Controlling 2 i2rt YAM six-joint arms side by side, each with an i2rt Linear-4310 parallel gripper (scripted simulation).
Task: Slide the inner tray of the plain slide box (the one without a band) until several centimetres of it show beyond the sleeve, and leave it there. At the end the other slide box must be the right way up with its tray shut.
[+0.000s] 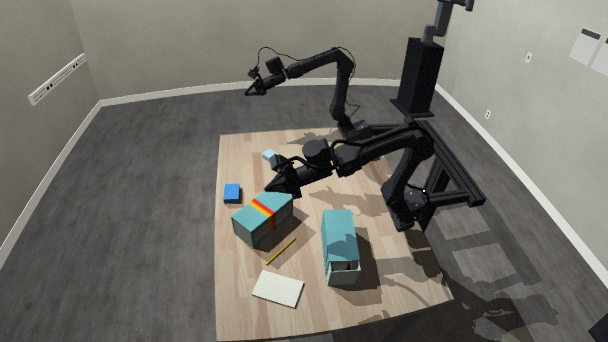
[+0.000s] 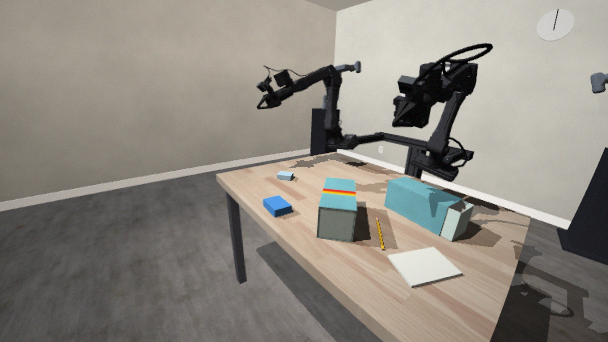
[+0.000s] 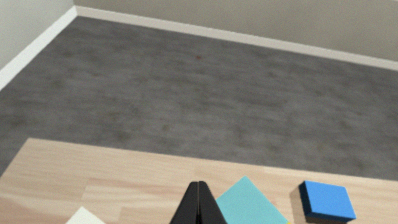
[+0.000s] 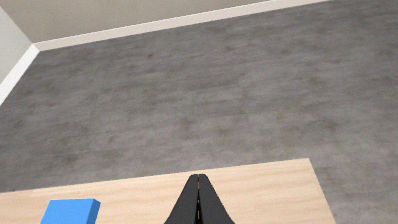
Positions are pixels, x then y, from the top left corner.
Labels:
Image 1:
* my left gripper: 264, 190
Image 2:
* my left gripper: 393, 124
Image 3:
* blue block: 314, 195
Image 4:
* my right gripper: 198, 184

